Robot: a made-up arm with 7 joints. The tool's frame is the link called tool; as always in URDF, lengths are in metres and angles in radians. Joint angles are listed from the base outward.
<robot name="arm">
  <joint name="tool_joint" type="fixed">
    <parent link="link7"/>
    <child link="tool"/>
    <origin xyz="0 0 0"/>
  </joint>
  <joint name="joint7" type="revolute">
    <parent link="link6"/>
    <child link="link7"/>
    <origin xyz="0.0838 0 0" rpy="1.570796 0 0"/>
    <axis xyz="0 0 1"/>
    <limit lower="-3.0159" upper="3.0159"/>
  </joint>
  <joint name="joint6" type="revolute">
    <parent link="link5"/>
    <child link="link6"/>
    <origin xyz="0 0 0" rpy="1.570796 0 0"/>
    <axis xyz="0 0 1"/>
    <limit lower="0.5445" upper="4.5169"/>
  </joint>
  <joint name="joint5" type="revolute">
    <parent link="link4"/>
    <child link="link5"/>
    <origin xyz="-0.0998 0.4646 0" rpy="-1.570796 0 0"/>
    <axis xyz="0 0 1"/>
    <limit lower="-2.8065" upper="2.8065"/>
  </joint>
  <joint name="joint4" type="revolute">
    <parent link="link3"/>
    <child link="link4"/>
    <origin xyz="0.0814 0 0" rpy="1.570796 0 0"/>
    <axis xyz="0 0 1"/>
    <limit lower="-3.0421" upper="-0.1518"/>
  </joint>
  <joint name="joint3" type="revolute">
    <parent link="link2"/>
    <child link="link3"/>
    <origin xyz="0 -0.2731 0" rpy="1.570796 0 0"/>
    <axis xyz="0 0 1"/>
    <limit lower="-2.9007" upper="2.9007"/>
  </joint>
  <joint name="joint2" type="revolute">
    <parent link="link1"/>
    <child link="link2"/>
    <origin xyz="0 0 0" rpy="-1.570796 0 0"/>
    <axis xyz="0 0 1"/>
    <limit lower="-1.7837" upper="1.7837"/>
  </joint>
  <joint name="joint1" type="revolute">
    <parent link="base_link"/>
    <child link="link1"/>
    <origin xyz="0 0 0.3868"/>
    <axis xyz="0 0 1"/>
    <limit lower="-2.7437" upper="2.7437"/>
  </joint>
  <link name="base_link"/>
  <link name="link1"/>
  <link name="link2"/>
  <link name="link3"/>
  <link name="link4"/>
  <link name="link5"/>
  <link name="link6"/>
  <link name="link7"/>
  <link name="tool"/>
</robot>
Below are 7 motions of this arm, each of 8 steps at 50 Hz.
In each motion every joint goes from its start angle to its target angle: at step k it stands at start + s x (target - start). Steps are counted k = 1, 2, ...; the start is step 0. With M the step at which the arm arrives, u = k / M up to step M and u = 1 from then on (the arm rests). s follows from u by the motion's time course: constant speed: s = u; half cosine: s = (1 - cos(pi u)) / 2; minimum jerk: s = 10 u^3 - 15 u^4 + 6 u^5.
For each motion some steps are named. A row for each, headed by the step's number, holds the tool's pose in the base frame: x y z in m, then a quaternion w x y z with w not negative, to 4 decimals.
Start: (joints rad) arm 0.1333 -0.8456 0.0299 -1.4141 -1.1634 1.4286 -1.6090
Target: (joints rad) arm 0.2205 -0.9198 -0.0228 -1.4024 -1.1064 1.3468 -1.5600
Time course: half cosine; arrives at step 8
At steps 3, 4, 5, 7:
3: 0.0460 0.0029 1.1428 0.5724 0.7183 0.3945 -0.0287
4: 0.0359 -0.0054 1.1432 0.5640 0.7254 0.3943 -0.0153
5: 0.0261 -0.0141 1.1433 0.5553 0.7323 0.3943 -0.0020
7: 0.0127 -0.0269 1.1431 0.5423 0.7416 0.3946 0.0166

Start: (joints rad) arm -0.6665 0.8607 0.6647 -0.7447 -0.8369 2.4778 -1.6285
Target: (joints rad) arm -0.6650 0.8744 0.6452 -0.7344 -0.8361 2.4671 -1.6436
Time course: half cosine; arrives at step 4
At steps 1, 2, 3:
1: 0.7111 -0.2561 0.7033 0.4668 0.6211 0.6120 0.1476
2: 0.7117 -0.2594 0.7000 0.4656 0.6220 0.6132 0.1424
3: 0.7123 -0.2626 0.6968 0.4644 0.6229 0.6145 0.1371

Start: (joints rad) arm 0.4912 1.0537 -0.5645 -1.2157 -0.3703 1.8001 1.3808
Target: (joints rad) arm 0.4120 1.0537 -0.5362 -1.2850 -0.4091 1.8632 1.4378
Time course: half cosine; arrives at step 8
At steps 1, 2, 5, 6, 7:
1: 0.7810 0.0868 0.2597 0.4237 0.7559 -0.4811 0.1326
2: 0.7801 0.0800 0.2559 0.4245 0.7538 -0.4840 0.1317
5: 0.7746 0.0465 0.2365 0.4283 0.7433 -0.4980 0.1268
6: 0.7725 0.0368 0.2307 0.4293 0.7402 -0.5020 0.1253
7: 0.7710 0.0303 0.2269 0.4300 0.7382 -0.5047 0.1243

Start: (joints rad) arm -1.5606 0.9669 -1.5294 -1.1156 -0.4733 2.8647 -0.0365
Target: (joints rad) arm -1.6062 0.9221 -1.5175 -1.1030 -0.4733 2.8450 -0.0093
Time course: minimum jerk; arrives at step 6
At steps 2, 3, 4, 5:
2: -0.4408 -0.5580 0.7107 0.6086 0.4489 -0.4537 -0.4715
3: -0.4471 -0.5499 0.7176 0.6100 0.4400 -0.4623 -0.4696
4: -0.4531 -0.5416 0.7245 0.6113 0.4310 -0.4708 -0.4678
5: -0.4567 -0.5365 0.7287 0.6121 0.4255 -0.4758 -0.4667

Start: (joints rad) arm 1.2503 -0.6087 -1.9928 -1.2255 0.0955 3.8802 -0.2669
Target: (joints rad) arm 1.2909 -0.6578 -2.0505 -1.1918 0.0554 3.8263 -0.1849
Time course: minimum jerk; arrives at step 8
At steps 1, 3, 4, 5, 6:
1: 0.2070 -0.5586 0.7492 0.3517 0.2600 -0.3782 0.8159
3: 0.2057 -0.5648 0.7441 0.3438 0.2641 -0.3826 0.8159
4: 0.2047 -0.5702 0.7395 0.3370 0.2678 -0.3865 0.8157
5: 0.2038 -0.5755 0.7347 0.3302 0.2715 -0.3904 0.8154
6: 0.2032 -0.5795 0.7311 0.3250 0.2744 -0.3935 0.8150

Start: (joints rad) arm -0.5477 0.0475 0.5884 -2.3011 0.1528 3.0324 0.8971
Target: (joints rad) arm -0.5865 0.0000 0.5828 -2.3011 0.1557 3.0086 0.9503
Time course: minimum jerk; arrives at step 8
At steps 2, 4, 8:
2: 0.5590 0.0055 0.4593 0.1929 -0.8201 0.4595 -0.2811
4: 0.5583 -0.0036 0.4676 0.1915 -0.8111 0.4733 -0.2854
8: 0.5571 -0.0149 0.4780 0.1898 -0.7993 0.4904 -0.2908

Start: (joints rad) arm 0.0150 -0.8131 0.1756 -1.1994 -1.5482 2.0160 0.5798
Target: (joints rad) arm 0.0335 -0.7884 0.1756 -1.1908 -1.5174 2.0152 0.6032
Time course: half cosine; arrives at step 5
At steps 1, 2, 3, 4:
1: -0.0431 0.1305 1.1615 0.4502 0.3928 -0.3098 0.7397
2: -0.0403 0.1303 1.1621 0.4439 0.3964 -0.3086 0.7421
3: -0.0369 0.1300 1.1628 0.4360 0.4009 -0.3071 0.7449
4: -0.0341 0.1297 1.1634 0.4296 0.4045 -0.3059 0.7472

